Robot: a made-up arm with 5 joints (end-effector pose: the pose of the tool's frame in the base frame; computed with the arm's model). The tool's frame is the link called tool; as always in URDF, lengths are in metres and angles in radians. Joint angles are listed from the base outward.
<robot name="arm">
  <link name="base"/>
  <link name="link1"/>
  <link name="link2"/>
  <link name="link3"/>
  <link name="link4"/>
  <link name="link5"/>
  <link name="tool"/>
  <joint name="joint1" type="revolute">
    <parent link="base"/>
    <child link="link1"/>
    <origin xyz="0 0 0.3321" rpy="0 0 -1.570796"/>
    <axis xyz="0 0 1"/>
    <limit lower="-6.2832" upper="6.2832" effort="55" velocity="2.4"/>
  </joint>
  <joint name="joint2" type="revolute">
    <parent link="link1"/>
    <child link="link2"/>
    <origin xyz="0 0 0" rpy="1.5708 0 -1.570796"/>
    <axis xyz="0 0 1"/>
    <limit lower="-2.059" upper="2.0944" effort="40" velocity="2.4"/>
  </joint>
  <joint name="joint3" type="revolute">
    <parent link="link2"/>
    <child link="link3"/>
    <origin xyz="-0.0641 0.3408 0" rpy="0 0 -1.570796"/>
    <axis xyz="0 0 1"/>
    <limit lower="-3.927" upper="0.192" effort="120" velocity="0.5"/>
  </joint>
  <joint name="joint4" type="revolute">
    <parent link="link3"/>
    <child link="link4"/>
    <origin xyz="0.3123 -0.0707 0" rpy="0 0 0"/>
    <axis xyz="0 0 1"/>
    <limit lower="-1.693" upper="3.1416" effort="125" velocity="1.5"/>
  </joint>
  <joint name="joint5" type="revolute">
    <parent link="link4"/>
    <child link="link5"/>
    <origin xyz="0.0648 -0.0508 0" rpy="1.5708 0 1.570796"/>
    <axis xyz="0 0 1"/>
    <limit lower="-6.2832" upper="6.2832" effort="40" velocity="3.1"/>
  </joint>
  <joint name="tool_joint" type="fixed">
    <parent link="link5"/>
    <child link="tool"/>
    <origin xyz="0 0 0" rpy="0 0 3.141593"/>
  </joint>
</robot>
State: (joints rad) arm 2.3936 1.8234 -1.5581 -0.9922 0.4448
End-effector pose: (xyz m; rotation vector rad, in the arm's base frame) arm -0.2795 0.2594 -0.1497 -1.3589 -2.0017 -0.1390
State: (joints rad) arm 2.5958 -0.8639 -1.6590 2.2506 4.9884
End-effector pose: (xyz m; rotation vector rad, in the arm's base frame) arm 0.0236 -0.0143 0.8488 1.0826 -2.7544 -0.3226
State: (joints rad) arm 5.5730 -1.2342 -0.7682 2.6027 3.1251
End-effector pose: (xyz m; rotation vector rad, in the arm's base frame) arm -0.0312 0.0268 0.6179 -0.8723 -2.4133 -0.2823
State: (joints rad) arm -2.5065 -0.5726 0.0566 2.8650 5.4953
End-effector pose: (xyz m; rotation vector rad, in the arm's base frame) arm -0.0024 -0.0018 0.4258 -0.5180 0.6009 -0.1447
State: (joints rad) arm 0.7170 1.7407 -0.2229 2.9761 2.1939
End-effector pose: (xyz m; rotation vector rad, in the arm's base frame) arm 0.0522 0.0455 0.1878 -1.0020 0.9121 -0.1944
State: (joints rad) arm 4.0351 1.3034 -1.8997 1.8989 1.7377
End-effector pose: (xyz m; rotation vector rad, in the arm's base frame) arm -0.3324 -0.4134 0.0755 0.9345 2.0808 1.6824
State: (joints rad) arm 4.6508 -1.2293 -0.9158 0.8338 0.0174
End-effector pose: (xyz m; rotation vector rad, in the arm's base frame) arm 0.0000 0.0002 0.7681 1.3357 -1.4456 1.0466
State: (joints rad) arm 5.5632 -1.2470 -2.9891 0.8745 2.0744
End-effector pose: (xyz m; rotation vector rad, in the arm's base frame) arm -0.5085 0.4460 0.6338 0.0436 -0.2484 -1.7791
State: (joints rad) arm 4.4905 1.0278 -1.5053 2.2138 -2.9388
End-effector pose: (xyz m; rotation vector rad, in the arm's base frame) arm -0.1010 -0.4477 0.1690 -1.2938 -0.8349 -1.2980
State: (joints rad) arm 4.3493 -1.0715 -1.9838 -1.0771 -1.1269
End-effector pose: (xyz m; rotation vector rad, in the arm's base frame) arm 0.1400 0.3684 0.8618 -0.9115 0.3891 0.0741
